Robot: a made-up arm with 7 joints. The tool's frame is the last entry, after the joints.
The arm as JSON. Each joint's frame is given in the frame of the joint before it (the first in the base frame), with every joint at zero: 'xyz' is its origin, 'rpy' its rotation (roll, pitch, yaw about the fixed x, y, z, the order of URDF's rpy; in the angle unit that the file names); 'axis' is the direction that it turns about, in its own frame. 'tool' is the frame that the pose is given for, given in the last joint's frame.
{
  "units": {
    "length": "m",
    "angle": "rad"
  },
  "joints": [
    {
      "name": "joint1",
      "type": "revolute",
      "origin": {
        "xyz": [
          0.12,
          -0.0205,
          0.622
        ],
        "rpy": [
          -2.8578,
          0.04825,
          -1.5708
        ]
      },
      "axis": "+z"
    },
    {
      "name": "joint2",
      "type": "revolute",
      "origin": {
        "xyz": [
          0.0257,
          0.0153,
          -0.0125
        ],
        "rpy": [
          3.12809,
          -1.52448,
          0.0
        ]
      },
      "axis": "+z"
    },
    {
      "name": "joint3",
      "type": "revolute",
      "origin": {
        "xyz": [
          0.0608,
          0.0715,
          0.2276
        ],
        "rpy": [
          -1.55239,
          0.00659,
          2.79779
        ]
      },
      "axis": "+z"
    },
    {
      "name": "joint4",
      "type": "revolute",
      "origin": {
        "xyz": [
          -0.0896,
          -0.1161,
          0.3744
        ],
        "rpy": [
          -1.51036,
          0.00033,
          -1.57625
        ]
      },
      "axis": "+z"
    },
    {
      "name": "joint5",
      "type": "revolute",
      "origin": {
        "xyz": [
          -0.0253,
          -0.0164,
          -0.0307
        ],
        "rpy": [
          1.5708,
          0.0,
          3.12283
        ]
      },
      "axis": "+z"
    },
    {
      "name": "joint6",
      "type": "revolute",
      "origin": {
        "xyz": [
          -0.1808,
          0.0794,
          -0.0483
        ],
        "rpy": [
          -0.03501,
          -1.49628,
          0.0
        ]
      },
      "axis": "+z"
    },
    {
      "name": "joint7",
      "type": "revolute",
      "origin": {
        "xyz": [
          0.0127,
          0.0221,
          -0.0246
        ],
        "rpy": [
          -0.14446,
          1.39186,
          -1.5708
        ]
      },
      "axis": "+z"
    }
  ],
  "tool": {
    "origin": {
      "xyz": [
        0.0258,
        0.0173,
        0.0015
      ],
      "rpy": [
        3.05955,
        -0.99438,
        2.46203
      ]
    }
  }
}
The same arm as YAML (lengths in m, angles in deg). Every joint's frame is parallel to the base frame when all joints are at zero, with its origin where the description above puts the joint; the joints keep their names.
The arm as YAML. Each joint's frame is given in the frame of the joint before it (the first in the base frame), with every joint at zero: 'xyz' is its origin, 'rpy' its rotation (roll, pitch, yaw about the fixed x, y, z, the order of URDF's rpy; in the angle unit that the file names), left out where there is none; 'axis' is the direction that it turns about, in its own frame. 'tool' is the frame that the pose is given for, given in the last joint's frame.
units:
  length: m
  angle: deg
joints:
  - name: joint1
    type: revolute
    origin:
      xyz: [0.12, -0.0205, 0.622]
    axis: [0.279995, 0.046299, -0.958884]
  - name: joint2
    type: revolute
    origin:
      xyz: [-0.0182, -0.026, 0.0065]
    axis: "-y"
  - name: joint3
    type: revolute
    origin:
      xyz: [0.0857, -0.2276, -0.0384]
    axis: [-0.998005, -0.0184, 0.0604]
  - name: joint4
    type: revolute
    origin:
      xyz: [-0.3769, -0.1236, -0.0662]
    axis: "+z"
  - name: joint5
    type: revolute
    origin:
      xyz: [-0.0169, 0.025, -0.0307]
    axis: "+x"
  - name: joint6
    type: revolute
    origin:
      xyz: [-0.0483, -0.1808, 0.0794]
    axis: [0.074401, -0.996614, 0.035]
  - name: joint7
    type: revolute
    origin:
      xyz: [0.0108, 0.0262, 0.0212]
    axis: [0.159204, -0.198804, -0.967022]
tool:
  origin:
    xyz: [0.0154, 0.0266, -0.0045]
    rpy: [-6.56, 42.27, -47.33]

